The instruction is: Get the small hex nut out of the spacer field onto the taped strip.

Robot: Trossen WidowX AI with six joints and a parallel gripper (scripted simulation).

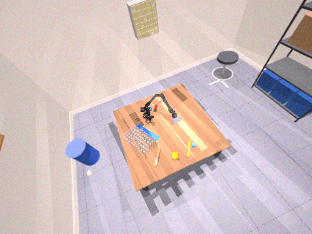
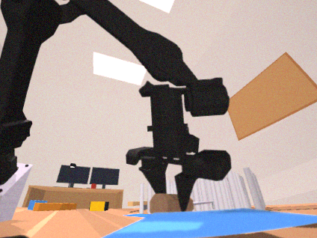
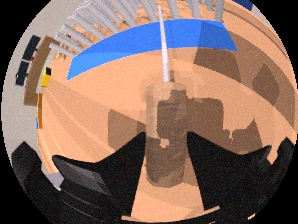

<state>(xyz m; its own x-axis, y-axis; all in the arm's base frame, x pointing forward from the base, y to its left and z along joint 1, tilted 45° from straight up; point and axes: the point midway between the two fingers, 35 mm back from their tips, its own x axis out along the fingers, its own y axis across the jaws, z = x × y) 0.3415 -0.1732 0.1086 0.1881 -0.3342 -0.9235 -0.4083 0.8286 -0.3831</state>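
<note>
Right now my gripper tip is 11 cm short of the blue taped strip, 15 cm to the right of it and 3 cm above it. The rest, counted from my gripper tip: orange bar (28 cm behind, 65 cm to the left, 2 cm below).
</note>
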